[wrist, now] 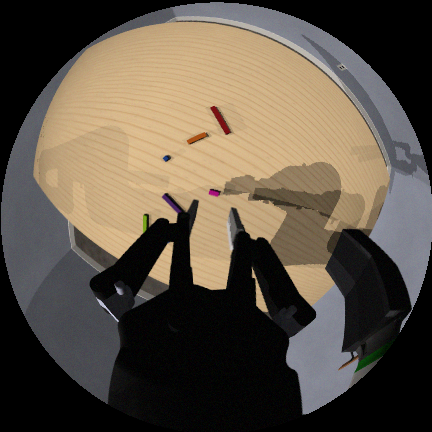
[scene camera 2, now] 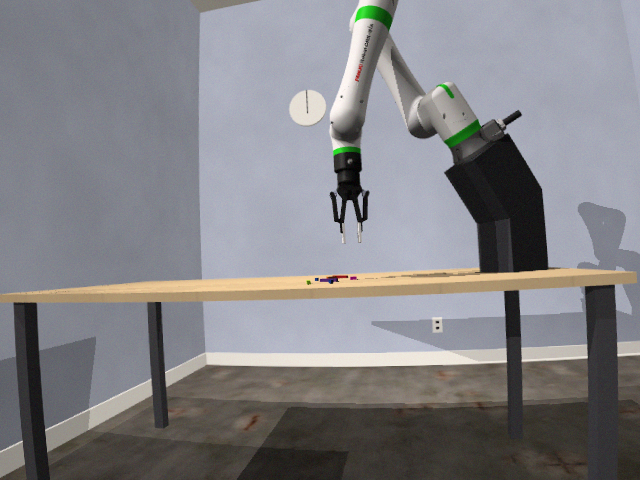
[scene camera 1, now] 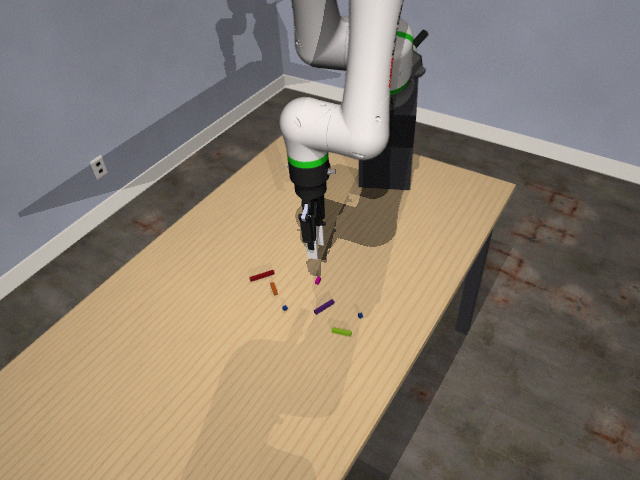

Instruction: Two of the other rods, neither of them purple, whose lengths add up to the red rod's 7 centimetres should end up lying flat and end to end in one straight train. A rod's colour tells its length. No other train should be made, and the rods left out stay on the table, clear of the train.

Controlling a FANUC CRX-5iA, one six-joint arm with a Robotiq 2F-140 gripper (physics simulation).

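Places are measured from the arm's base along level axes (x ahead, y left, z up), in centimetres.
Where they show: gripper, fingertip midpoint: [wrist: 212,212] [scene camera 2: 352,243] [scene camera 1: 316,250]; arm's base at its link origin: [scene camera 2: 475,153].
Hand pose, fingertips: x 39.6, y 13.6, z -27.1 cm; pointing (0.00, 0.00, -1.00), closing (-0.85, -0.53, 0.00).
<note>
Things, the pixels of their top centre, and the offset from my fingertips. Level surfaces: height alone.
- red rod at its top centre: [wrist: 219,118] [scene camera 1: 261,274] dx +10.3, dy -12.2, dz -10.9 cm
- orange rod at its top centre: [wrist: 195,137] [scene camera 1: 273,287] dx +10.9, dy -6.0, dz -10.9 cm
- magenta rod at its top centre: [wrist: 213,192] [scene camera 1: 317,279] [scene camera 2: 353,276] dx +0.2, dy +0.0, dz -10.9 cm
- lime green rod at its top centre: [scene camera 1: 341,330] [wrist: 144,224] [scene camera 2: 308,280] dx +7.3, dy +17.4, dz -10.9 cm
- purple rod at its top centre: [wrist: 171,204] [scene camera 1: 324,305] dx +5.1, dy +8.2, dz -10.9 cm
- wooden table at its surface level: dz -11.9 cm
A red rod [scene camera 1: 262,275] [wrist: 220,120] lies flat at the left of scene camera 1, with an orange rod [scene camera 1: 273,288] [wrist: 198,138] close by but apart. A short blue rod [scene camera 1: 284,307] [wrist: 166,158] lies nearer the camera. A magenta rod [scene camera 1: 317,280] [scene camera 2: 353,277] [wrist: 214,192] lies below and just beyond the gripper. A lime green rod [scene camera 1: 341,331] [scene camera 2: 308,282] [wrist: 145,223] lies apart from the others. No rods lie end to end. My gripper [scene camera 1: 316,249] [scene camera 2: 351,242] [wrist: 212,212] is partly open and empty, well above the table.
A purple rod [scene camera 1: 324,306] [wrist: 172,203] lies between the magenta and green rods. Another short blue rod [scene camera 1: 360,315] lies to its right in scene camera 1; it is hidden in the wrist view. The wooden table [scene camera 1: 155,335] has its near right edge beyond that blue rod.
</note>
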